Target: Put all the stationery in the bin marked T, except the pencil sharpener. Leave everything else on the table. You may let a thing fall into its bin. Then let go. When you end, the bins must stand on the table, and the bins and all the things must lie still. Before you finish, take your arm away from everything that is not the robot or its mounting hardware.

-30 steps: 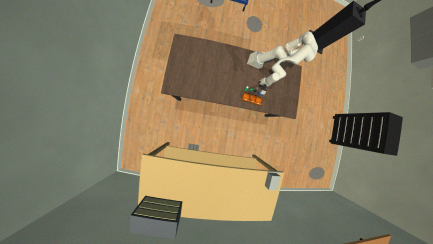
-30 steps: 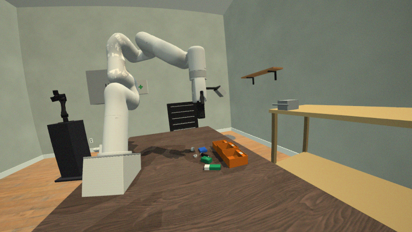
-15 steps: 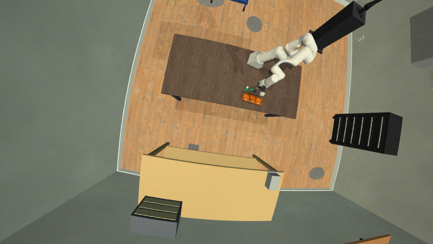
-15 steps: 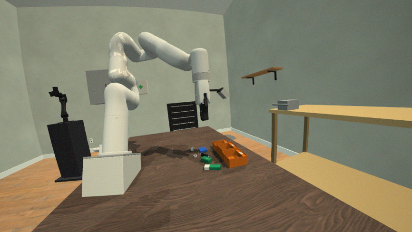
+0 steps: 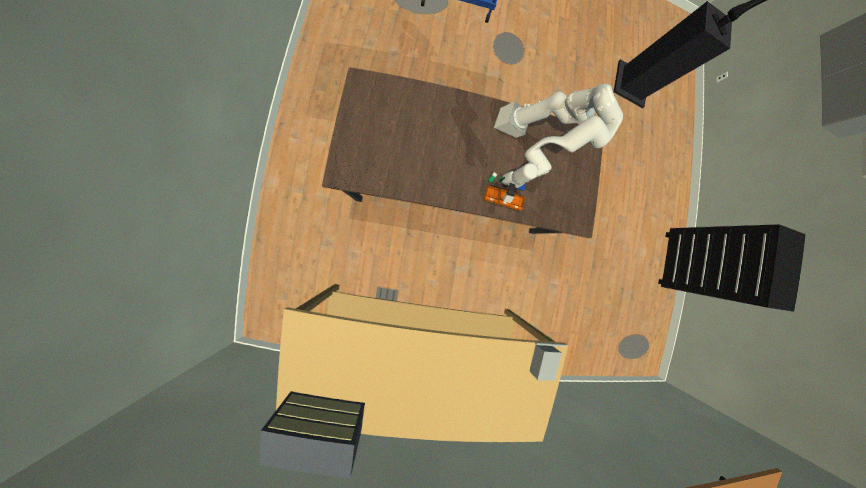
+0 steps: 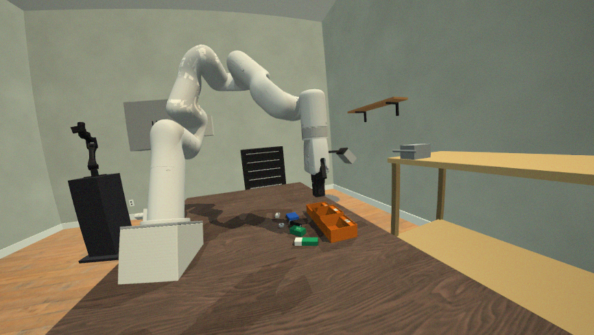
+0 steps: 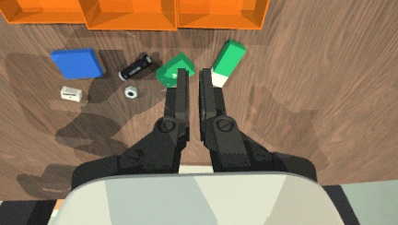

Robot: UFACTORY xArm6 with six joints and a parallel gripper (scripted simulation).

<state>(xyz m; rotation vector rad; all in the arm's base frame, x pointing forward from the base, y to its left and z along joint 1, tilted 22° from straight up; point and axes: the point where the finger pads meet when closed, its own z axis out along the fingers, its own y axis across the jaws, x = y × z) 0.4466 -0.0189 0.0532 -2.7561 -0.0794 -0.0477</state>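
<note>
My gripper is now 120 mm above the orange bin, 60 mm to the right of it and 40 mm short of it. From my hand the other things lie so: white hex nut 140 mm below, 120 mm behind, 90 mm to the left; then green 9V battery 130 mm below, 80 mm behind, 30 mm to the left; then black cylinder 130 mm below, 70 mm to the left, 70 mm behind.
</note>
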